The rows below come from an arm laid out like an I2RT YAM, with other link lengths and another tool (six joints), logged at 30 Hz.
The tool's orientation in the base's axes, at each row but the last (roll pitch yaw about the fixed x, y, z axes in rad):
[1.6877 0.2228 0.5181]
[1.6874 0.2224 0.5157]
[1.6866 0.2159 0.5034]
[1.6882 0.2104 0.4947]
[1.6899 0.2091 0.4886]
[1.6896 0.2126 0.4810]
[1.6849 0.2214 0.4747]
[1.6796 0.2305 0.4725]
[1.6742 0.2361 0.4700]
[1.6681 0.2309 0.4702]
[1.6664 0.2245 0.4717]
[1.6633 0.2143 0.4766]
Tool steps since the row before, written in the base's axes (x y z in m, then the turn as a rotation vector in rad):
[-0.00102 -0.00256 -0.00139 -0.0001 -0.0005 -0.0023]
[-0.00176 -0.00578 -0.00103 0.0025 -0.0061 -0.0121]
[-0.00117 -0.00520 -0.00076 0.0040 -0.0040 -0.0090]
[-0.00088 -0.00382 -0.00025 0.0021 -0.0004 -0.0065]
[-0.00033 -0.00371 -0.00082 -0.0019 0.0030 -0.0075]
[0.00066 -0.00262 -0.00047 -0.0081 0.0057 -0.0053]
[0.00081 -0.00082 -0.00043 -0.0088 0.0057 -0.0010]
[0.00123 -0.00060 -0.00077 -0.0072 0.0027 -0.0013]
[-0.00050 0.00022 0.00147 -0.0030 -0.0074 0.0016]
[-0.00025 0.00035 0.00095 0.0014 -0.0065 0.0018]
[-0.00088 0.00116 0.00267 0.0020 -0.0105 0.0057]
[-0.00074 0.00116 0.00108 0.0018 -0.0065 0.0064]
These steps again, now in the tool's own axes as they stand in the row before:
[-0.00179 -0.00162 0.00192 0.0002 -0.0023 0.0007]
[-0.00405 -0.00147 0.00436 0.0019 -0.0111 0.0079]
[-0.00329 -0.00103 0.00414 0.0035 -0.0078 0.0064]
[-0.00248 -0.00043 0.00302 0.0030 -0.0058 0.0020]
[-0.00182 -0.00084 0.00324 0.0013 -0.0078 -0.0026]
[-0.00051 -0.00028 0.00268 -0.0033 -0.0071 -0.0080]
[0.00043 -0.00022 0.00113 -0.0049 -0.0031 -0.0088]
[0.00098 -0.00044 0.00115 -0.0047 -0.0031 -0.0054]
[-0.00068 0.00130 -0.00056 -0.0062 0.0007 0.0052]
[-0.00028 0.00086 -0.00051 -0.0021 0.0020 0.0063]
[-0.00084 0.00240 -0.00167 -0.0042 0.0058 0.0097]
[-0.00035 0.00090 -0.00146 -0.0027 0.0065 0.0060]

